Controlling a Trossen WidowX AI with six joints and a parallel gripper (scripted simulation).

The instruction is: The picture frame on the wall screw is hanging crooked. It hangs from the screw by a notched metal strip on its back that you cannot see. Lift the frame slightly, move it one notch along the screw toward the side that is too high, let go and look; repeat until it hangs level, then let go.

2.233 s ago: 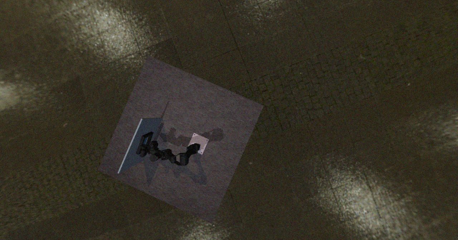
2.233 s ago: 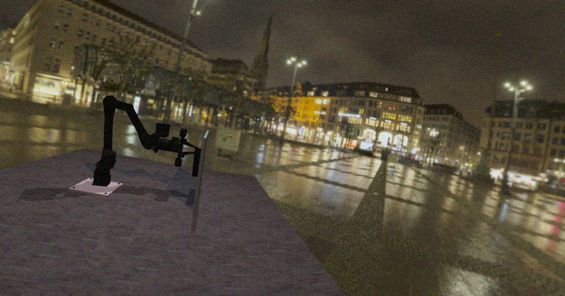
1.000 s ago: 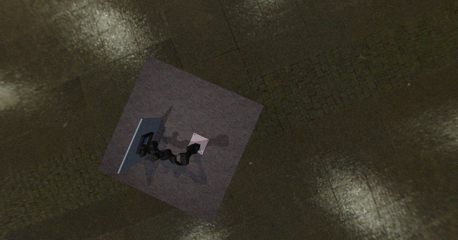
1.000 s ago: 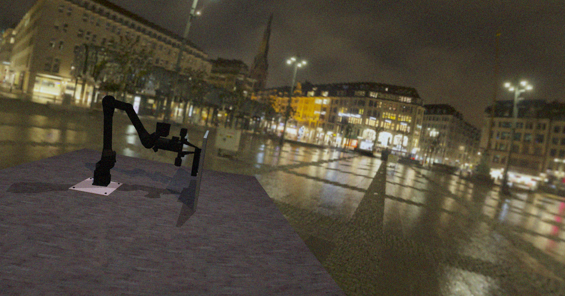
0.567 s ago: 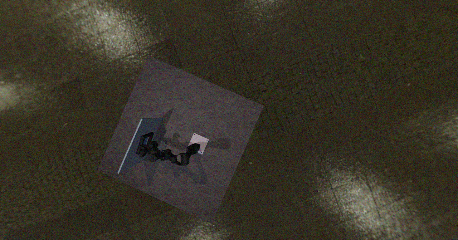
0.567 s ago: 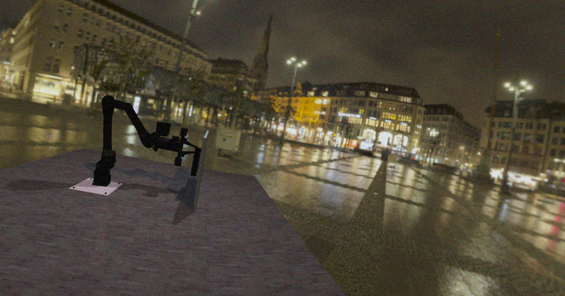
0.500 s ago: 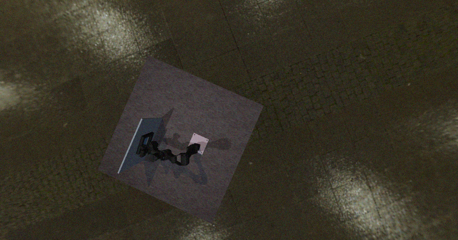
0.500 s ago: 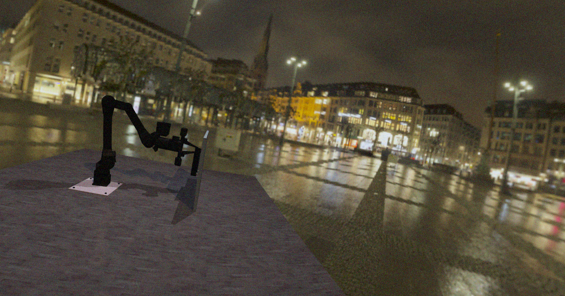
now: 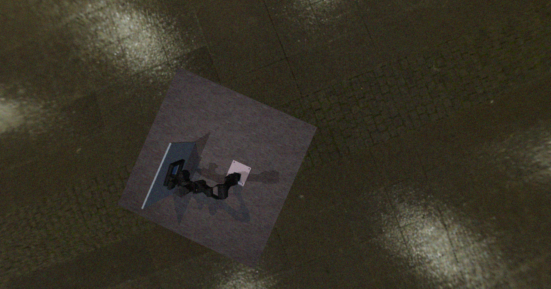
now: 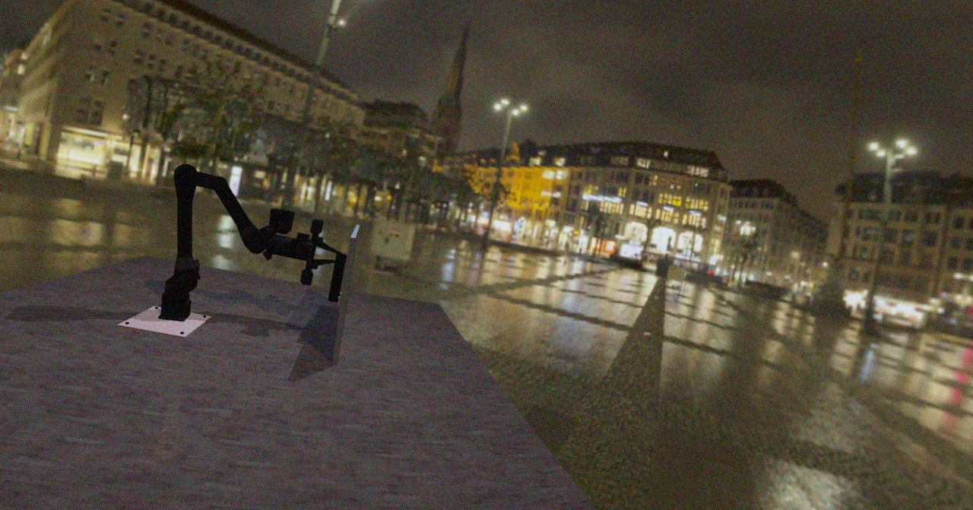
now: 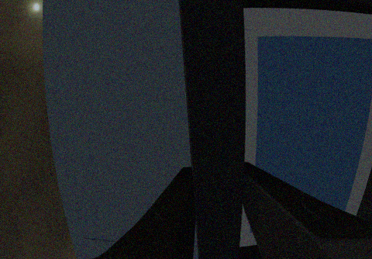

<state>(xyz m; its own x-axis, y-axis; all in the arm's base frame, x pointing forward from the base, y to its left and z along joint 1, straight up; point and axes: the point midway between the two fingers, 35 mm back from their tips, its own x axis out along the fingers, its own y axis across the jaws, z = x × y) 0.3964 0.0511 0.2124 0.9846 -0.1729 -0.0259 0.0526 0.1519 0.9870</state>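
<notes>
Right now my gripper tip is 10 mm short of the picture frame, 10 mm to the left of it and 50 mm above it. From my gripper tip the other things lie so: wall panel (20 mm ahead, 10 mm to the right, 70 mm below).
</notes>
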